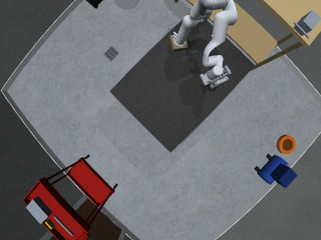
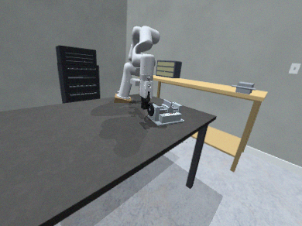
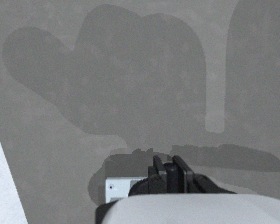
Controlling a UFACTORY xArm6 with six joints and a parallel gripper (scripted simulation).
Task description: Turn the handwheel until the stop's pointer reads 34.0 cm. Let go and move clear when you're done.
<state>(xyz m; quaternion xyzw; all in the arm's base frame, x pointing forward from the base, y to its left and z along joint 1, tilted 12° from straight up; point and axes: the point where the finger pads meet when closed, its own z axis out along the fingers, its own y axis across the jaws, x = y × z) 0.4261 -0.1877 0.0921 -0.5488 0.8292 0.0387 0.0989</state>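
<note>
Right now the upright knob is 1 cm to the left of my hand. The rest, counted from my hand: handwheel 1 cm ahead, 2 cm to the left, 1 cm below; sliding stop 8 cm ahead, 15 cm to the left, 1 cm below.
</note>
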